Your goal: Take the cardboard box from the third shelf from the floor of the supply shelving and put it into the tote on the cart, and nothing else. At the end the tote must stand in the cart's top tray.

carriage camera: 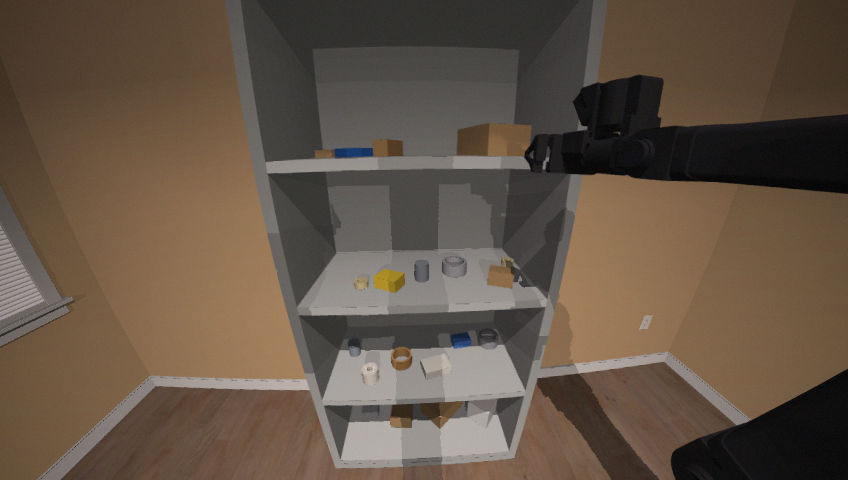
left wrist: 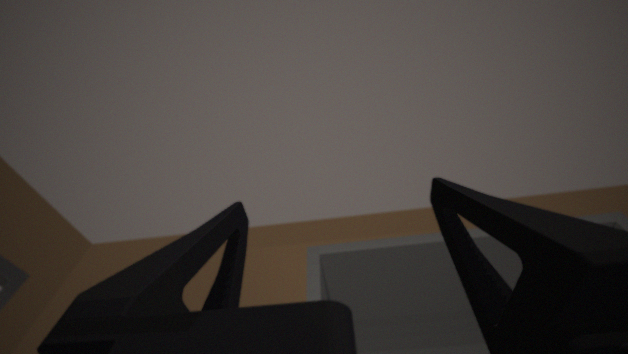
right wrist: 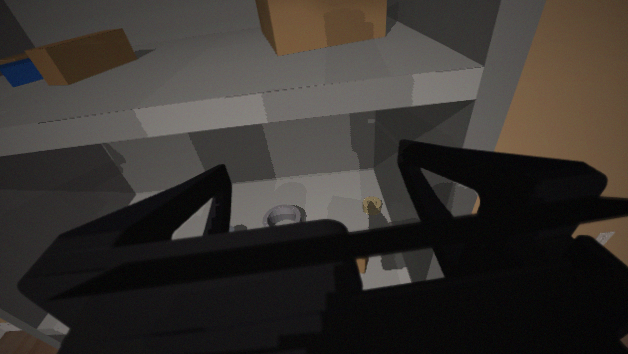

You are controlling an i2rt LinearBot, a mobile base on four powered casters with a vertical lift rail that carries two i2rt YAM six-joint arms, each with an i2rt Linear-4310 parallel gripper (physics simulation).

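Frame: origin at the left arm's base, x right, y ahead, z up, level; metres.
Seen in the pictures: left gripper, fingertip midpoint: (left wrist: 335,200); right gripper, fingertip midpoint: (carriage camera: 544,155) (right wrist: 313,162).
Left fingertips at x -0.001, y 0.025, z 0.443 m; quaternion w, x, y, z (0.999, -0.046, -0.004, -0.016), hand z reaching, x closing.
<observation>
Offsets run from my left fingertips to a thing's top centre.
The cardboard box {dz -0.435, dx +0.659, dy +0.683 m} (carriage camera: 501,276) (right wrist: 362,265) lies at the right of the third shelf from the floor (carriage camera: 416,308) of the grey supply shelving (carriage camera: 252,118) (right wrist: 505,65); in the right wrist view the gripper body hides most of it. My right gripper (carriage camera: 529,155) (right wrist: 313,162) is open and empty. It is well above that box, by the right end of the fourth shelf's front edge. My left gripper (left wrist: 335,200) is open and empty, with ceiling and the shelving's upper part behind it. The tote and cart do not show in these views.
Near the box stand a small yellowish ring {dz -0.470, dx +0.752, dy +0.836 m} (carriage camera: 507,261) (right wrist: 372,205) and a grey ring {dz -0.447, dx +0.506, dy +0.800 m} (carriage camera: 454,266) (right wrist: 283,216). A grey cylinder {dz -0.425, dx +0.368, dy +0.752 m} (carriage camera: 421,271) and a yellow box {dz -0.450, dx +0.245, dy +0.714 m} (carriage camera: 389,280) are further left. A large brown box {dz +0.062, dx +0.638, dy +0.844 m} (carriage camera: 508,140) (right wrist: 325,25) stands on the fourth shelf (carriage camera: 416,162) (right wrist: 200,114).
</observation>
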